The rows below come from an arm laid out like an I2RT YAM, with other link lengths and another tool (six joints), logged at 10 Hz.
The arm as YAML. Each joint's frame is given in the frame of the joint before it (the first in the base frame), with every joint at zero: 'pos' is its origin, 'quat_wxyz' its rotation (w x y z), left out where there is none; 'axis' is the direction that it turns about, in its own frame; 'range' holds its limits. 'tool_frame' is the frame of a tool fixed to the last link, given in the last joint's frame.
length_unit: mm
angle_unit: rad
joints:
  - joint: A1
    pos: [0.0, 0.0, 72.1]
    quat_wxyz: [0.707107, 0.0, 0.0, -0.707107]
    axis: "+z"
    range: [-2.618, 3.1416]
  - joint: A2
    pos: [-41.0, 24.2, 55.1]
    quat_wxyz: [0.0, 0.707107, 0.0, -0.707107]
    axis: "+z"
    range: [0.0, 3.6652]
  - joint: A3
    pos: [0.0, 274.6, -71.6]
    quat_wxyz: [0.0, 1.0, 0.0, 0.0]
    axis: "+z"
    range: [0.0, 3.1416]
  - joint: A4
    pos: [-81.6, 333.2, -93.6]
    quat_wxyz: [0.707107, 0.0, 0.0, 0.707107]
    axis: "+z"
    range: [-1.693, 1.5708]
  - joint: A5
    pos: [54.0, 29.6, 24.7]
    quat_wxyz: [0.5, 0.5, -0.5, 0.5]
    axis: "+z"
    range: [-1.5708, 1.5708]
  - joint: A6
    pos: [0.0, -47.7, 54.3]
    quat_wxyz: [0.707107, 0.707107, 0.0, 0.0]
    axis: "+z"
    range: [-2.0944, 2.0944]
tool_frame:
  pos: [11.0, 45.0, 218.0]
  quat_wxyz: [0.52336, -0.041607, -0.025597, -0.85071]
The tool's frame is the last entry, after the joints.
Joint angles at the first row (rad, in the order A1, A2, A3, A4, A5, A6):
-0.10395 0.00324 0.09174 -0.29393 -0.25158 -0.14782
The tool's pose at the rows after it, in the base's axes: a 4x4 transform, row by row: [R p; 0 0 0 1], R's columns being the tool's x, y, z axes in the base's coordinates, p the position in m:
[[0.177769, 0.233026, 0.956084, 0.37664], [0.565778, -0.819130, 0.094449, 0.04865], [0.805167, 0.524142, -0.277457, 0.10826], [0, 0, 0, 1]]
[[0.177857, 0.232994, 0.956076, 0.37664], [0.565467, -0.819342, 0.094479, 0.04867], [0.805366, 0.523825, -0.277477, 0.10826], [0, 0, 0, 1]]
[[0.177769, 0.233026, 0.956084, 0.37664], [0.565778, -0.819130, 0.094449, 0.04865], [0.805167, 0.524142, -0.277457, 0.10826], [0, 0, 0, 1]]
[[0.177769, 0.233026, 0.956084, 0.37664], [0.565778, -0.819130, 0.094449, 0.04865], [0.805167, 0.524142, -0.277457, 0.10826], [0, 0, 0, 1]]
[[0.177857, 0.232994, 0.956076, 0.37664], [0.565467, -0.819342, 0.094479, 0.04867], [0.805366, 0.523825, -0.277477, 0.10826], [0, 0, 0, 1]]
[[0.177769, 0.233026, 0.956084, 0.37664], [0.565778, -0.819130, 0.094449, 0.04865], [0.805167, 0.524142, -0.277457, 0.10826], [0, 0, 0, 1]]
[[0.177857, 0.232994, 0.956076, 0.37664], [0.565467, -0.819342, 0.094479, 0.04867], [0.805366, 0.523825, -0.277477, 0.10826], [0, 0, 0, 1]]
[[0.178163, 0.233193, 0.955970, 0.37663], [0.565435, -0.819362, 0.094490, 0.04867], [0.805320, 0.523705, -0.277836, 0.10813], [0, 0, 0, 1]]
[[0.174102, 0.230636, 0.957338, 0.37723], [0.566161, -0.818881, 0.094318, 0.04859], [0.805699, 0.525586, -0.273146, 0.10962], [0, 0, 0, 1]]
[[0.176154, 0.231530, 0.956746, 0.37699], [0.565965, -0.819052, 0.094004, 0.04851], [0.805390, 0.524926, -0.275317, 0.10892], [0, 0, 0, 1]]
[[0.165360, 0.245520, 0.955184, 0.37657], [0.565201, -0.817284, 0.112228, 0.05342], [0.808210, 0.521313, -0.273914, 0.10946], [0, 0, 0, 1]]
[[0.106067, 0.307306, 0.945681, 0.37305], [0.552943, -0.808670, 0.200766, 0.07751], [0.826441, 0.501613, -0.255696, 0.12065], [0, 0, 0, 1]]
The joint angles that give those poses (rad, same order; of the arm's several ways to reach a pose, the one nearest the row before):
-0.10396 0.00322 0.09173 -0.29394 -0.25159 -0.14820
-0.10393 0.00329 0.09176 -0.29390 -0.25156 -0.14782
-0.10396 0.00322 0.09173 -0.29394 -0.25159 -0.14820
-0.10396 0.00322 0.09173 -0.29394 -0.25159 -0.14820
-0.10393 0.00329 0.09176 -0.29390 -0.25156 -0.14782
-0.10396 0.00322 0.09173 -0.29394 -0.25159 -0.14820
-0.10393 0.00329 0.09176 -0.29390 -0.25156 -0.14782
-0.10393 0.00364 0.09176 -0.29392 -0.25157 -0.14782
-0.10395 0.00323 0.09176 -0.28937 -0.25158 -0.14820
-0.10398 0.00365 0.09176 -0.29125 -0.25123 -0.14821
-0.10391 0.00328 0.09214 -0.29123 -0.26947 -0.14705
-0.10396 0.00327 0.10968 -0.29314 -0.35878 -0.13294

